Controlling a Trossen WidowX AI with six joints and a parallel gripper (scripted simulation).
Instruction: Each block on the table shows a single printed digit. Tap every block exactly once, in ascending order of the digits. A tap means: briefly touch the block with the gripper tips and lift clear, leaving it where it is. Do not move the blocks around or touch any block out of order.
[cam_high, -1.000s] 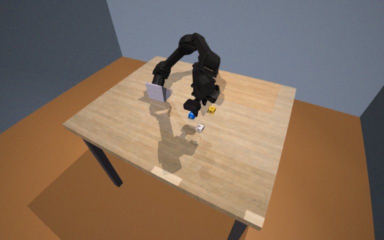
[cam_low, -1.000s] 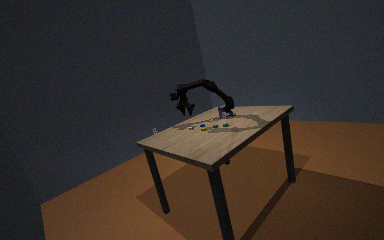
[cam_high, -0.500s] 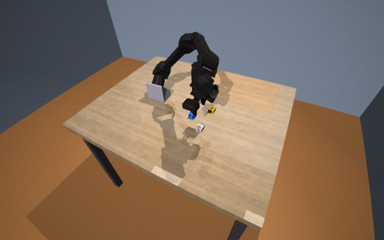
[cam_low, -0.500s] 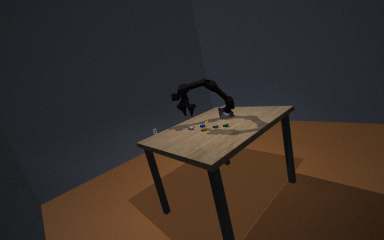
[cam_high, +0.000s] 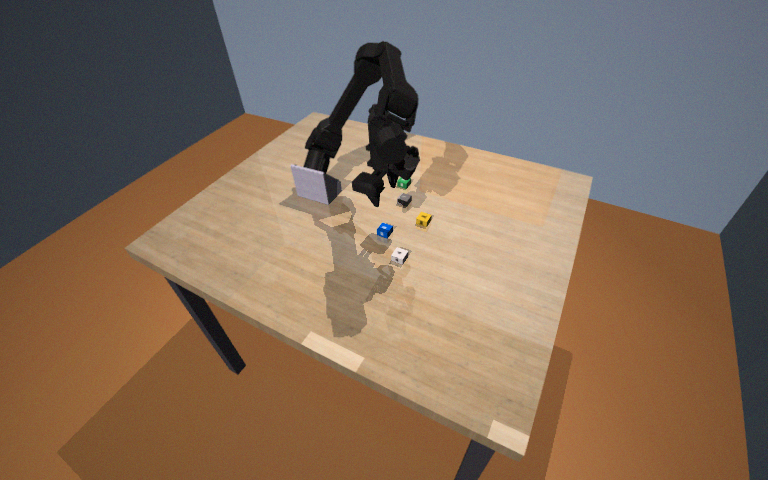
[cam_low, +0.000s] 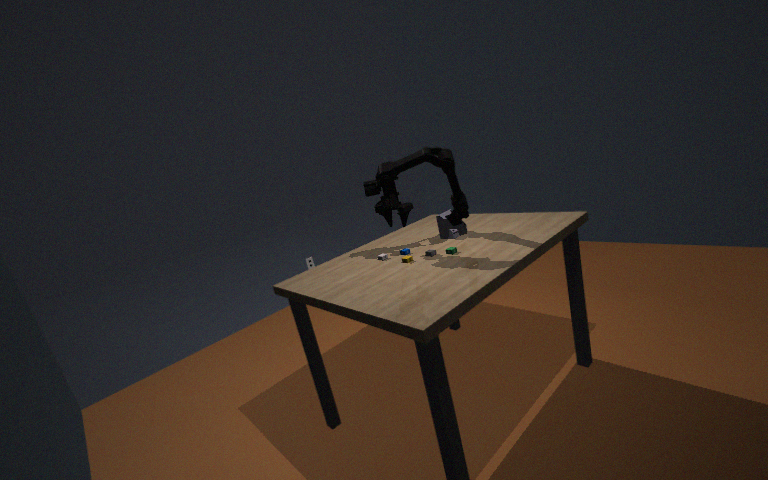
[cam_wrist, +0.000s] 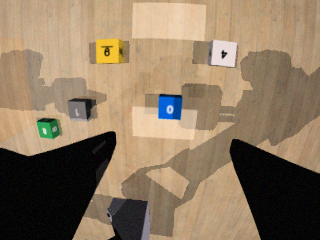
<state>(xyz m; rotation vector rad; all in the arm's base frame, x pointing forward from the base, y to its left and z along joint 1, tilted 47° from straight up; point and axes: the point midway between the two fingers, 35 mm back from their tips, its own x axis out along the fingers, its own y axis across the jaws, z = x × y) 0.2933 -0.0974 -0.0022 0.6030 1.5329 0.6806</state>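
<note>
Right now the blue block is 120 mm below my gripper tip and 10 mm behind it. Also, from my gripper tip: yellow block 120 mm below, 90 mm to the left, 70 mm ahead; white block 120 mm below, 70 mm ahead, 60 mm to the right; grey block 140 mm to the left, 120 mm below, 20 mm behind.
</note>
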